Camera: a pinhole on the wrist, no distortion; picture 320 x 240 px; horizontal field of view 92.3 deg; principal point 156.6 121.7 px. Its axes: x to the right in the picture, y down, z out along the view. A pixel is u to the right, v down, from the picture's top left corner.
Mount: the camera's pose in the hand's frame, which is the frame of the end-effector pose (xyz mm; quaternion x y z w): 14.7 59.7 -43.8 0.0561 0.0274 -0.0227 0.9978
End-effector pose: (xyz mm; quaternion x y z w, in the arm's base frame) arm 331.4 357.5 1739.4 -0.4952 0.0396 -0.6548 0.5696
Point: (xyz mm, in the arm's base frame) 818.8 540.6 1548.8
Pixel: outside the picture
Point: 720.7 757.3 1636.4
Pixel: 25 184
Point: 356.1 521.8 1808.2
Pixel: 73 20
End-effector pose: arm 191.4 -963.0 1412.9 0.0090 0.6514 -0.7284 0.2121
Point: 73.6 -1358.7 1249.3
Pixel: 254 178
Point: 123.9 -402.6 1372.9
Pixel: behind the camera
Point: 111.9 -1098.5 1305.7
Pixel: 289 172
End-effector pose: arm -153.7 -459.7 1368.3 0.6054 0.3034 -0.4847 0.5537
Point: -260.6 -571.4 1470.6
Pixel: 48 57
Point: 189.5 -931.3 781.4
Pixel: outside the picture
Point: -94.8 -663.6 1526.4
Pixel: 71 202
